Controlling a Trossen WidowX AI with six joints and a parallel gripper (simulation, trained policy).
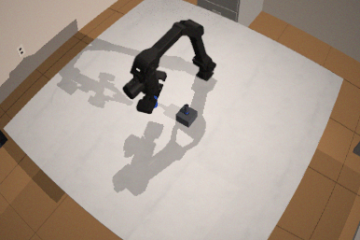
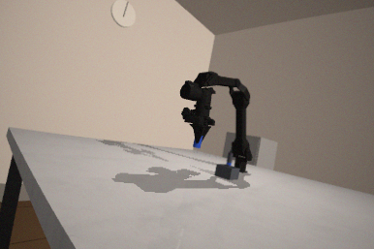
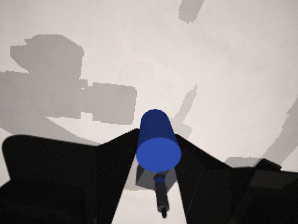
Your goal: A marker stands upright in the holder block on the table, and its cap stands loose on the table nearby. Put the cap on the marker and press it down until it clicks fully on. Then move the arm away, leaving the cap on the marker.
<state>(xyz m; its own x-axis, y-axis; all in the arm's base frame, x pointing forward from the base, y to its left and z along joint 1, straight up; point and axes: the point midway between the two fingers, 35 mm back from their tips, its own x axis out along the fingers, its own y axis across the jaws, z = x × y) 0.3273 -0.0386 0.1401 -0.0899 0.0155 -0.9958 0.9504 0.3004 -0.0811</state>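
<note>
Right now the grey holder block is 70 mm behind my gripper tip, 110 mm to the left of it and 90 mm below it. Round my gripper tip: blue cap (10 mm above).
</note>
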